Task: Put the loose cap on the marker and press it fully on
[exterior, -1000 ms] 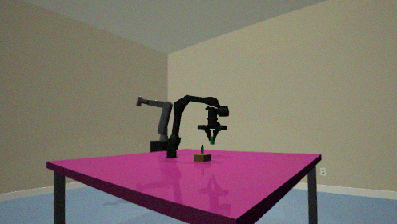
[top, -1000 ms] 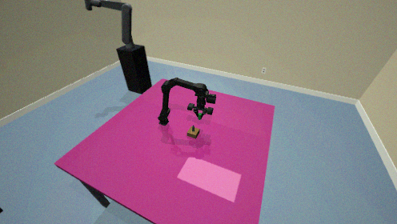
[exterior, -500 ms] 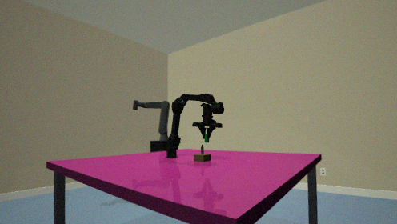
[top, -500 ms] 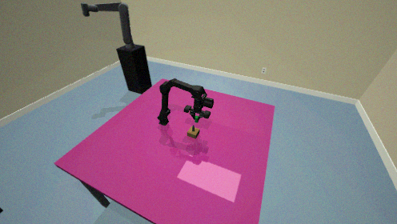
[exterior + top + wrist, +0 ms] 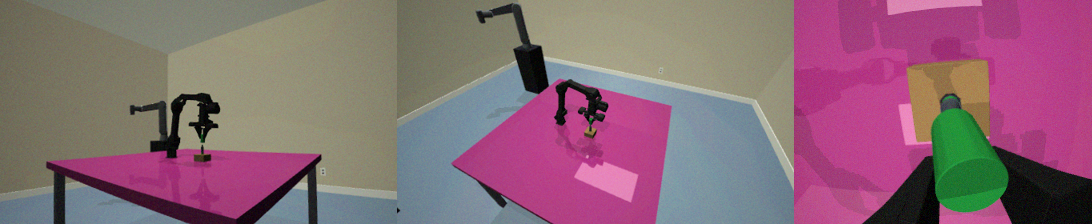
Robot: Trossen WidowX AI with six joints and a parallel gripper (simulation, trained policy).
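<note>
Right now my gripper tip is 110 mm above the holder block. Round my gripper tip: green cap (10 mm to the left).
</note>
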